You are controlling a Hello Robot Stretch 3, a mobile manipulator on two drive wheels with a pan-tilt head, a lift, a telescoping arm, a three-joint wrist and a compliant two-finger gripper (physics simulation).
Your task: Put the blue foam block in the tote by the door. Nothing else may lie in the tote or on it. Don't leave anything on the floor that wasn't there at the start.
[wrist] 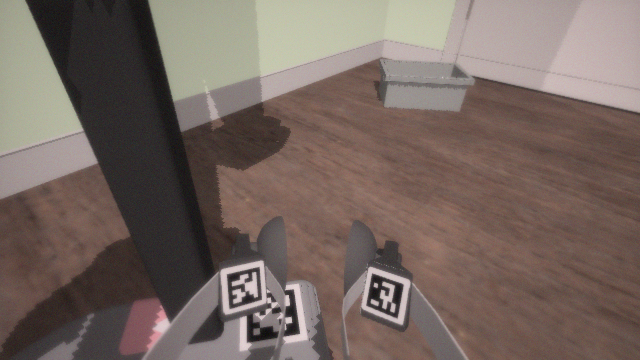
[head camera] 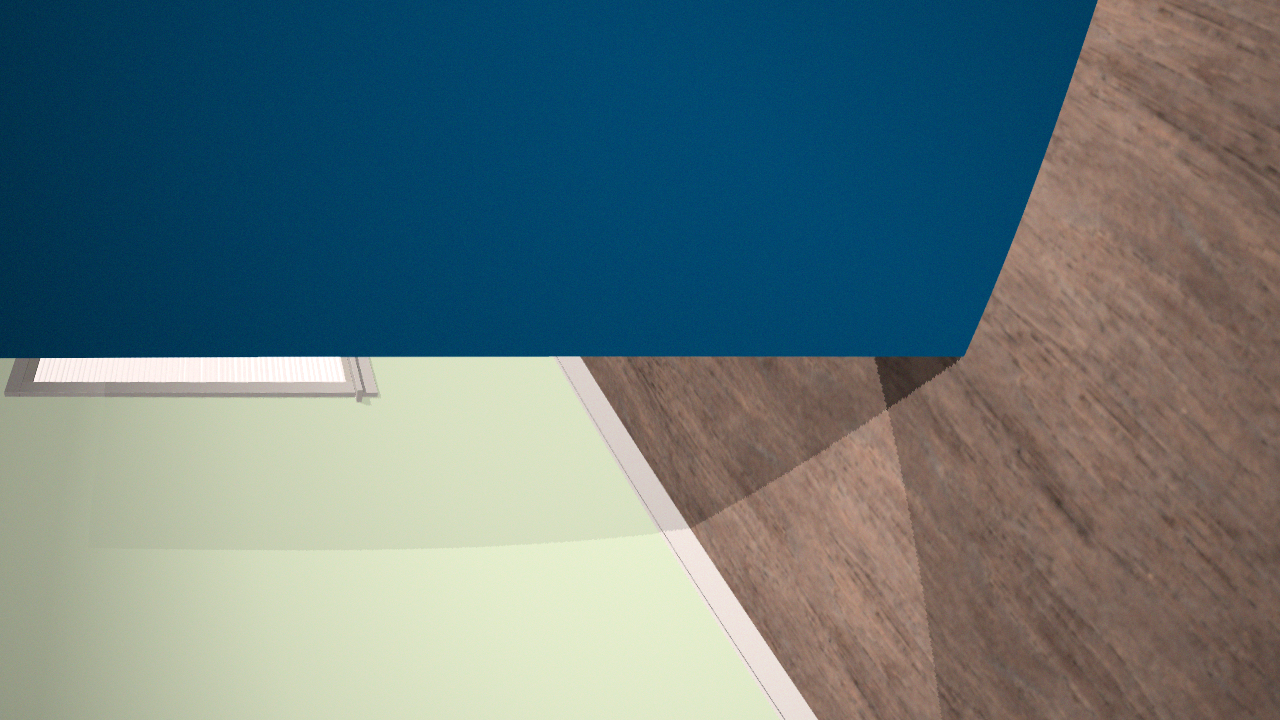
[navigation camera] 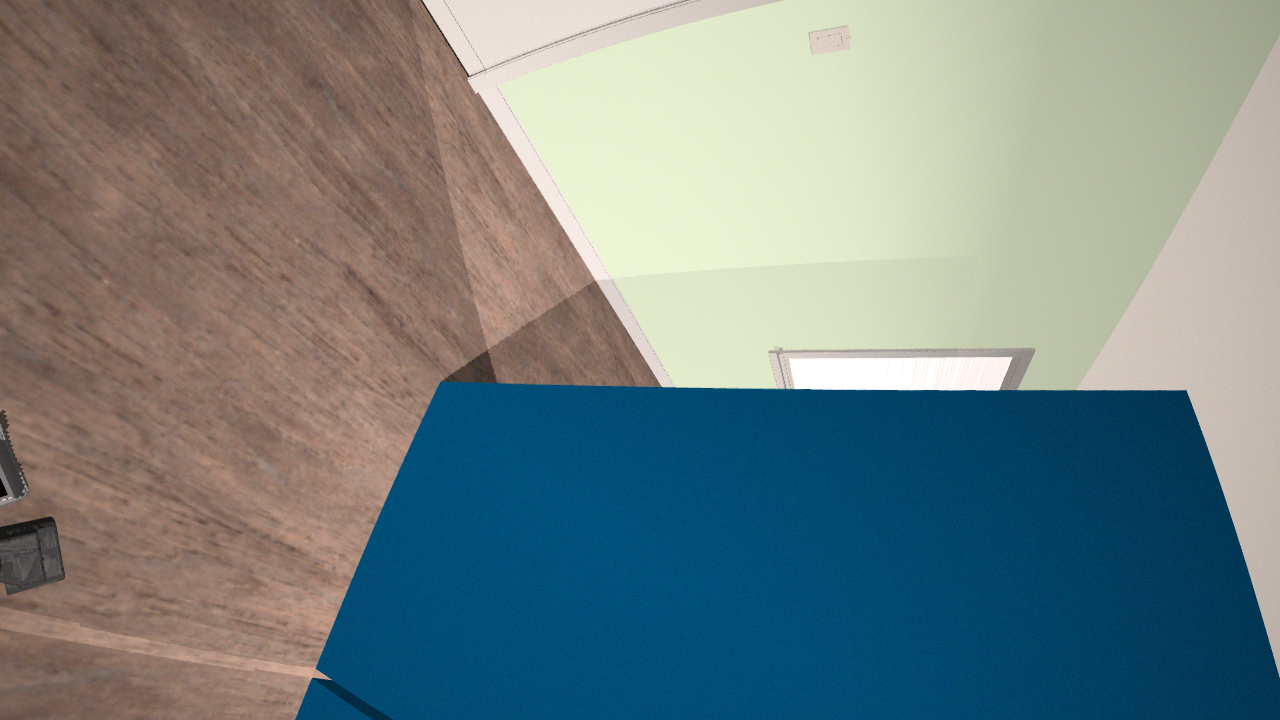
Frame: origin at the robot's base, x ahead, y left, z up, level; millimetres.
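Where they show: gripper, between the fingertips: [wrist: 316, 244].
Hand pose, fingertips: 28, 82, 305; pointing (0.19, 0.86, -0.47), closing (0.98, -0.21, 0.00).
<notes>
Each offset is from my fingertips to the centre of the thing, as dx, dy, dz.
The grey tote {+572, +938, -245} [wrist: 421, 96] stands on the floor in the wrist view at the upper right, near the room corner and the white door [wrist: 530, 45]. Part of its inside shows above the near rim and no object shows there; its bottom is hidden. My gripper [wrist: 316, 244] is open, with its two fingers apart and bare floor seen between them. The tote is well beyond the fingertips, ahead and to the right. The blue foam block does not show in these views.
A large blue panel [head camera: 537, 179] [navigation camera: 760, 555] fills much of the head and navigation views. A framed window [head camera: 187, 388] [navigation camera: 904, 352] is in the green wall [head camera: 402, 608] [navigation camera: 760, 179]. A light switch {+1554, +518, +915} [navigation camera: 829, 40] is on that wall. My dark mast [wrist: 135, 150] crosses the wrist view's left.
</notes>
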